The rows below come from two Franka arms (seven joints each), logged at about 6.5 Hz.
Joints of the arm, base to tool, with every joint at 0 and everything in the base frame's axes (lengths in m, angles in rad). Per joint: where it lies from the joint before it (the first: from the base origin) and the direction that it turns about. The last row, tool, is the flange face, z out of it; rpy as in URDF.
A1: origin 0 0 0.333 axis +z
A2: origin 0 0 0 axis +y
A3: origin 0 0 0.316 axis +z
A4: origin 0.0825 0 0 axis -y
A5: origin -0.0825 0 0.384 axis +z
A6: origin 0 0 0 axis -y
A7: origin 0.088 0 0 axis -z
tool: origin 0 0 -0.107 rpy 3.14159 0 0
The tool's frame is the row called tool.
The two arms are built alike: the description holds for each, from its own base.
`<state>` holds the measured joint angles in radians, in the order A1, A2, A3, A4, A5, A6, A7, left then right.
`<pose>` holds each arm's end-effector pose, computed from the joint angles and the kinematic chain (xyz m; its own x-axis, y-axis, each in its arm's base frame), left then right.
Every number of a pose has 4 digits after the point.
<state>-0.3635 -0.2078 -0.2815 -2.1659 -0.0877 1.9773 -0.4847 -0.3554 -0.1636 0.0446 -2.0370 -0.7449 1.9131 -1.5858</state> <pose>0.3877 -0.3058 0.4810 0.9927 -0.1204 -0.0006 -0.1203 -0.9924 0.0264 0.4796 -0.2036 0.5374 0.0165 0.7584 -0.6516 0.9959 -0.0704 -0.0568</pose>
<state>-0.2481 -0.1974 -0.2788 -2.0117 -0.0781 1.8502 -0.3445 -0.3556 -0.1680 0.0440 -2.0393 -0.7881 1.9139 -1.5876</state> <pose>0.4291 -0.2666 0.5386 0.9875 -0.1566 0.0198 -0.1571 -0.9871 0.0301 0.4783 -0.2058 0.5407 -0.0015 0.7319 -0.6814 0.9961 -0.0590 -0.0655</pose>
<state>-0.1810 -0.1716 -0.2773 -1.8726 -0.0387 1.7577 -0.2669 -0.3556 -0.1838 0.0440 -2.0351 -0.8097 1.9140 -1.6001</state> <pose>0.4555 -0.2395 0.5849 0.9822 -0.1811 0.0508 -0.1816 -0.9834 0.0052 0.4756 -0.2059 0.5520 -0.0099 0.7143 -0.6998 0.9971 -0.0453 -0.0603</pose>
